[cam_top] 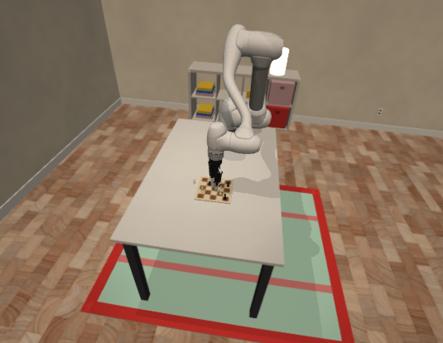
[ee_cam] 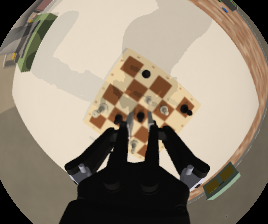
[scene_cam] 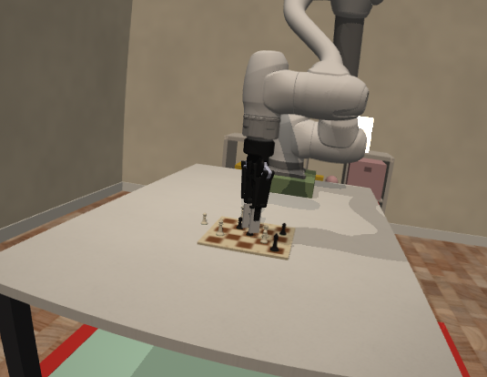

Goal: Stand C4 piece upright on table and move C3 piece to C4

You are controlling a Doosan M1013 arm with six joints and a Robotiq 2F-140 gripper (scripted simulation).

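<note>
Right now my hand is 50 mm above the chessboard. Also, from my hand: black chess piece (80 mm ahead, 70 mm to the left, 20 mm below); tall white piece (80 mm behind, 30 mm to the right, 20 mm below).
</note>
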